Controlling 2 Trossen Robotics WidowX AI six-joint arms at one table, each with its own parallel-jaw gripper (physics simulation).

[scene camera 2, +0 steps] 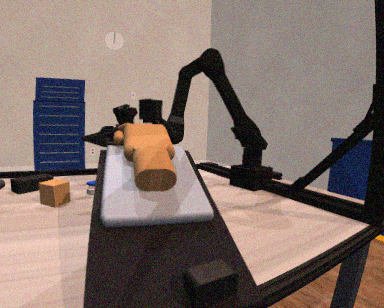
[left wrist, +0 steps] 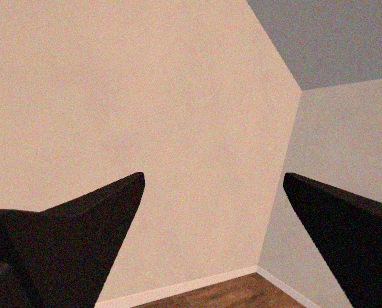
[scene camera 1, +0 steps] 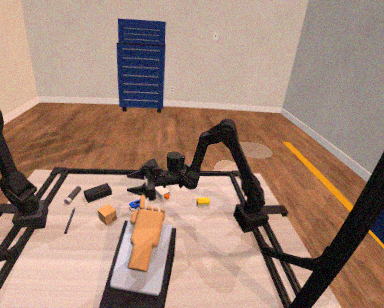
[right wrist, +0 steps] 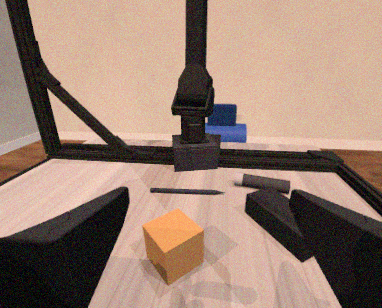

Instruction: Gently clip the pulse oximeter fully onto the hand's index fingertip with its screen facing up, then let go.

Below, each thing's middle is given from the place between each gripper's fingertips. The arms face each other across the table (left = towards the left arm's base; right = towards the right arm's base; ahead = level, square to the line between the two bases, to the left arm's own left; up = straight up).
Now: right hand 5 cm past the orange cube (scene camera 2: 53,193), 8 cm to the right of it and 12 cm above it. Round my right hand: black block (right wrist: 269,208) (10 cm ahead, 15 cm to the left, 13 cm below).
The black block lies 20 mm ahead of my left hand, 620 mm to the right of it and 710 mm below it. The rest, counted from my left hand: orange cube: 120 mm behind, 690 mm to the right, 700 mm below.
